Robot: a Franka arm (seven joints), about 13 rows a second.
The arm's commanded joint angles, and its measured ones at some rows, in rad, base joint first. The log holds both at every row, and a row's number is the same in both.
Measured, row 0:
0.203, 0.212, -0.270, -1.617, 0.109, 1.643, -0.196
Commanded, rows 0 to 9:
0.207, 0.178, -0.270, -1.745, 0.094, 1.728, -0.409
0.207, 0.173, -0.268, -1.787, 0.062, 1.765, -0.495
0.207, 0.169, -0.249, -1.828, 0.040, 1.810, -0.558
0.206, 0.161, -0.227, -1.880, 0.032, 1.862, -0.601
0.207, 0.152, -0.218, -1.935, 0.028, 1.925, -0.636
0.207, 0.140, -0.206, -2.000, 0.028, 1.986, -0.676
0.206, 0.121, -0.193, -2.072, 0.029, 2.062, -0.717
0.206, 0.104, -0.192, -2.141, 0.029, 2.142, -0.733
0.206, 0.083, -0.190, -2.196, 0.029, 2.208, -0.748
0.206, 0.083, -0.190, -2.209, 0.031, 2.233, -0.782
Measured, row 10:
0.204, 0.159, -0.189, -2.113, 0.041, 2.168, -0.727
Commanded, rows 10 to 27:
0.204, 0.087, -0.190, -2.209, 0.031, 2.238, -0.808
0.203, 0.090, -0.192, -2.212, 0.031, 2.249, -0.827
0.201, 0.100, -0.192, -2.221, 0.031, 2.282, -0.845
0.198, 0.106, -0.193, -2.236, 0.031, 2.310, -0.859
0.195, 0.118, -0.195, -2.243, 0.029, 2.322, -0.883
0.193, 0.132, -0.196, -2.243, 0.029, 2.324, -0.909
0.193, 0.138, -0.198, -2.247, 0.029, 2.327, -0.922
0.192, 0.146, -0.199, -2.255, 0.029, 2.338, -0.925
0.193, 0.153, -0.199, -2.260, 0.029, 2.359, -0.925
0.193, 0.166, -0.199, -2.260, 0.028, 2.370, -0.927
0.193, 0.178, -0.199, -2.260, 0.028, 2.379, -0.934
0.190, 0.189, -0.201, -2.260, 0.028, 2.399, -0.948
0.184, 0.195, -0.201, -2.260, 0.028, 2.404, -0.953
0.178, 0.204, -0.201, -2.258, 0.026, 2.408, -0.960
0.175, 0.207, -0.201, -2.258, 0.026, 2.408, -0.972
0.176, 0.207, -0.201, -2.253, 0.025, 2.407, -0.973
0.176, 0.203, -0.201, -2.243, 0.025, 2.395, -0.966
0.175, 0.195, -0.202, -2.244, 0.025, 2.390, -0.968
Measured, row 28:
0.184, 0.206, -0.204, -2.243, 0.034, 2.393, -0.954
